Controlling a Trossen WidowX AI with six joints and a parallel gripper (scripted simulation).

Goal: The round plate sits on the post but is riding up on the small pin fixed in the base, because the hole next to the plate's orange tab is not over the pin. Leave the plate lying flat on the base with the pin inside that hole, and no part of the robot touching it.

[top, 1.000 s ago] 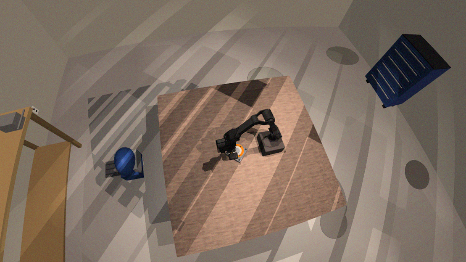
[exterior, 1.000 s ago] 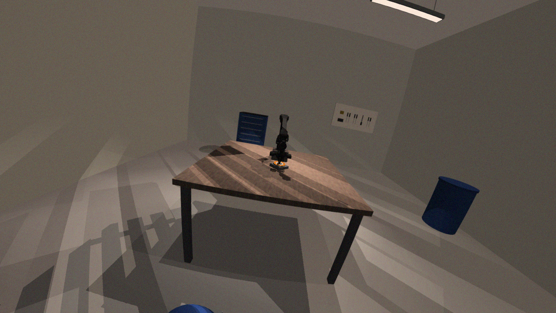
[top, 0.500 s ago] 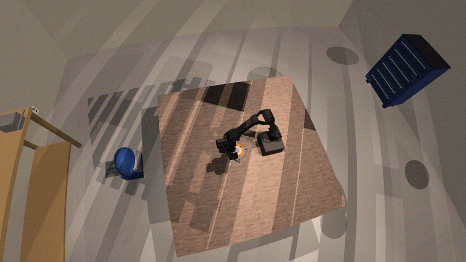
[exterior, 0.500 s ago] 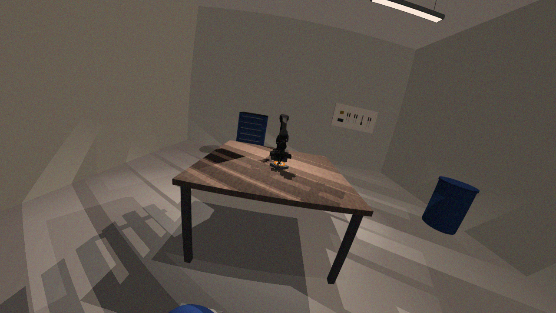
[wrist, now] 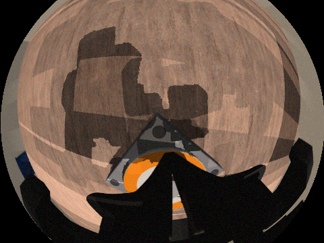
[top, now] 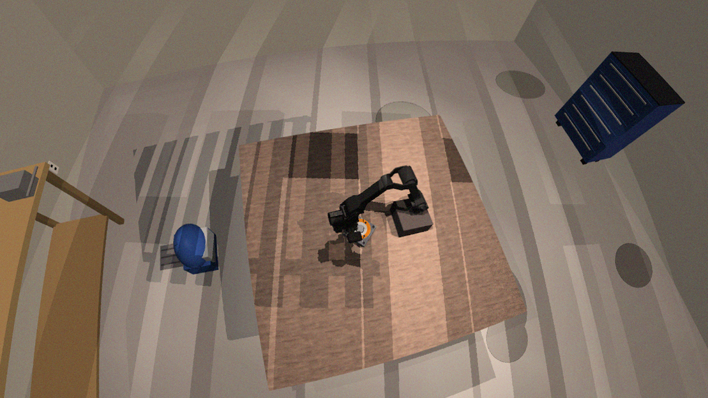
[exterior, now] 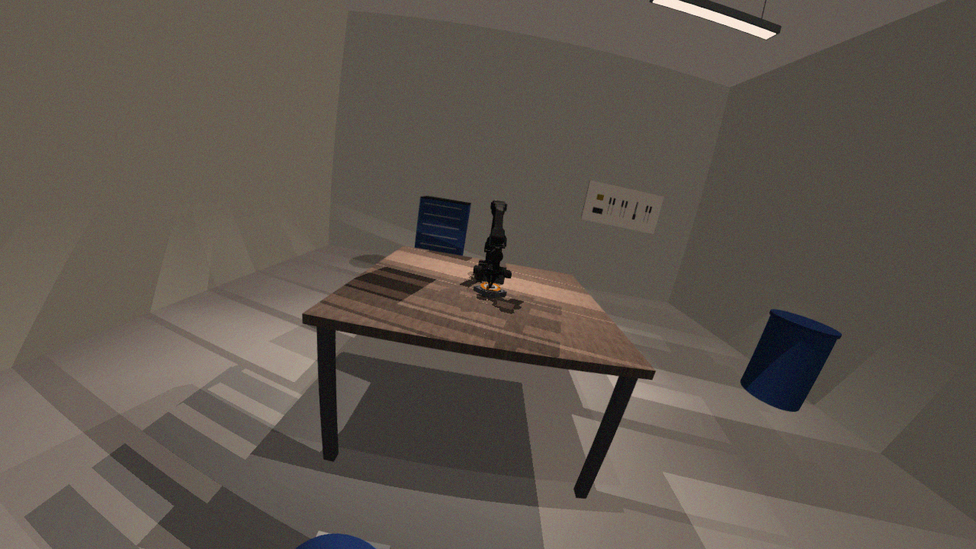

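Now: gripper tip 30 mm past the round plate and 10 mm above it.
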